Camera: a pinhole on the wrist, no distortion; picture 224 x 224 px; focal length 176.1 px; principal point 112.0 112.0 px. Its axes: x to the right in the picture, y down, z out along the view. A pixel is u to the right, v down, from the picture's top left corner.
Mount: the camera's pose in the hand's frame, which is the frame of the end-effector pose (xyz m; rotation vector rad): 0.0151 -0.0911 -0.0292 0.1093 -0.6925 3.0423
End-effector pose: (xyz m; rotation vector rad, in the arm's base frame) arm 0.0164 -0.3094 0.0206 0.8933 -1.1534 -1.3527
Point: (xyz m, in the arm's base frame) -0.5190 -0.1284 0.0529
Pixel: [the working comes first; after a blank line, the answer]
In the camera's frame: 0.1662 -0.2425 0.5115

169 29
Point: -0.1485 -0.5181 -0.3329
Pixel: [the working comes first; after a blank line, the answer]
In the camera's frame: -0.1713 0.2389 0.2076

outside the picture
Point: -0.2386 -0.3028 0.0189
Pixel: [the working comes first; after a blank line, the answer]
In the camera's frame: 0.0104 -0.1411 0.2365

120 7
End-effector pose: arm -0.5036 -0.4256 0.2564 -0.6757 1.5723 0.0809
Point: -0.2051 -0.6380 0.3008
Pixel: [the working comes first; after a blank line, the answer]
In the camera's frame: -0.0188 0.1273 0.2788

100 192
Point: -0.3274 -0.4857 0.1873
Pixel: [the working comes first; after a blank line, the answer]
In the camera's frame: -0.0651 -0.0614 0.1634

42 46
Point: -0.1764 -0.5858 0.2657
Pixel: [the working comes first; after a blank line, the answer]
In the camera's frame: -0.0292 0.0663 0.3097

95 150
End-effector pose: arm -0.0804 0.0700 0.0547 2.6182 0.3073 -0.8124
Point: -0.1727 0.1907 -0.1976
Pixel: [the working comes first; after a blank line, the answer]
In the camera's frame: -0.0525 0.0128 0.2511

75 121
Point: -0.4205 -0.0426 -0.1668
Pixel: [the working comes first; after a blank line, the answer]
In the camera's frame: 0.2018 -0.1920 0.3517

213 16
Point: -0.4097 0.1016 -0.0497
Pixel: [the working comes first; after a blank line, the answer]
In the camera's frame: 0.2359 -0.0400 0.2499

outside the picture
